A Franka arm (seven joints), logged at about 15 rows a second.
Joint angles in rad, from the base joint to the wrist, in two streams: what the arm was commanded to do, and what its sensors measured. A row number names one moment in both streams.
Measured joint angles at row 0:
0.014 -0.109 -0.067 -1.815 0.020 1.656 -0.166
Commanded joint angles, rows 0 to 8:
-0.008 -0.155 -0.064 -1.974 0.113 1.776 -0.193
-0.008 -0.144 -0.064 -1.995 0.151 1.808 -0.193
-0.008 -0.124 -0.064 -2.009 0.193 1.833 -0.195
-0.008 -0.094 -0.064 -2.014 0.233 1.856 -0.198
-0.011 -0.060 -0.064 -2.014 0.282 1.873 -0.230
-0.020 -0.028 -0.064 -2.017 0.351 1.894 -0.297
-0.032 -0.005 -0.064 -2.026 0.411 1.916 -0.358
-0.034 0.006 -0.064 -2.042 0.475 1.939 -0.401
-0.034 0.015 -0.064 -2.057 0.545 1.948 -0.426
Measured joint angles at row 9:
-0.014 -0.002 -0.069 -2.028 0.430 1.918 -0.343
